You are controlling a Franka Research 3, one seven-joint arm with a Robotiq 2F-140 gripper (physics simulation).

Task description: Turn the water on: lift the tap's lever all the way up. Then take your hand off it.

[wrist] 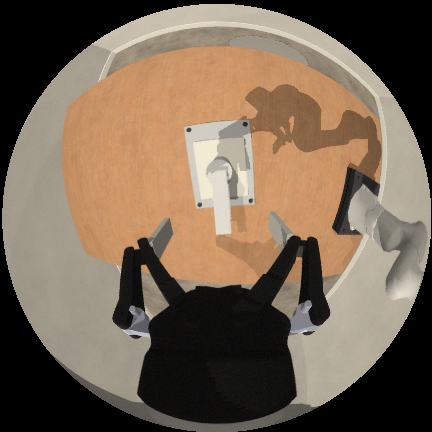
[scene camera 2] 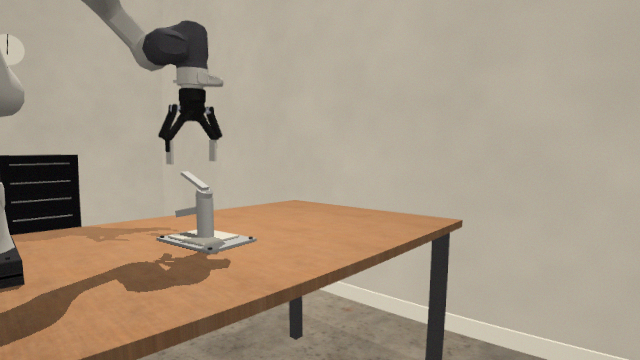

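The grey tap (scene camera 2: 205, 215) (wrist: 218, 167) stands upright on its square base plate (scene camera 2: 170, 241) (wrist: 192, 140). Its flat lever (scene camera 2: 194, 180) (wrist: 222, 205) slants steeply upward from the top of the post, with its free end raised. The short spout (scene camera 2: 185, 212) sticks out of the post below the lever. My gripper (scene camera 2: 191, 159) (wrist: 219, 222) is wide open and empty. It hangs above the tap, its fingertips a little higher than the lever's free end and apart from it. In the wrist view the lever's end shows between the two spread fingers without touching either.
The tap's plate rests on the wooden table (scene camera 2: 325, 240) (wrist: 125, 150). The robot's base (scene camera 2: 11, 267) (wrist: 345, 205) is at the left in the scene view and at the right in the wrist view. A black drawer cabinet (scene camera 2: 40, 192) stands behind the table. The arm's shadow falls across the tabletop.
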